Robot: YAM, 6 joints.
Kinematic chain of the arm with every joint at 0, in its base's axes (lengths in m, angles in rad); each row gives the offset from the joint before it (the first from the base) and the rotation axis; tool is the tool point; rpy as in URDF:
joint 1: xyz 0 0 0.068 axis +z
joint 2: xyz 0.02 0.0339 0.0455 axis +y
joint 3: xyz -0.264 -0.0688 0 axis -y
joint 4: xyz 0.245 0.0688 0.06 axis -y
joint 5: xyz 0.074 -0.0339 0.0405 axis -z
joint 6: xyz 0.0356 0 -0.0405 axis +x
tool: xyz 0 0 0 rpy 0 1.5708 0
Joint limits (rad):
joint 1: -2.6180..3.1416
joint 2: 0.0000..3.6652
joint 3: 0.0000..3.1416
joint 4: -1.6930..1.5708
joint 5: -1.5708..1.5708
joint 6: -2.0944..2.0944
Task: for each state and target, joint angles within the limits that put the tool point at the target. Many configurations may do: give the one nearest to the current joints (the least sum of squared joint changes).
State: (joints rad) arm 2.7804 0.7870 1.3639 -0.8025 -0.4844 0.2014
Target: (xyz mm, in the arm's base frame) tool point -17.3 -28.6 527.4
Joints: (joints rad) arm 3.1416 0.6936 1.5881 -0.7203 -0.9329 0.2014
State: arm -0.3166 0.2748 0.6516 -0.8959 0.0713 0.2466
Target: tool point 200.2 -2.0 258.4
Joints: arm -0.0073 0.9832 0.7655 -0.6071 0.0150 0.2466
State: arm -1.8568 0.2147 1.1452 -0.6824 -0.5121 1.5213
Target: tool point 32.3 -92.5 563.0
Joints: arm -1.4370 0.8942 1.6154 -0.3581 -0.5853 1.5213
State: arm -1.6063 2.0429 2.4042 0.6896 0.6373 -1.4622
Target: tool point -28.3 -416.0 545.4
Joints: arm -1.5841 1.9978 2.2083 0.7274 0.6941 -1.4622
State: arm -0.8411 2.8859 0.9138 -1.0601 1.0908 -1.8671
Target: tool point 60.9 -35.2 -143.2
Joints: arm -0.1574 3.2833 0.9915 -0.8925 0.7872 -1.8671
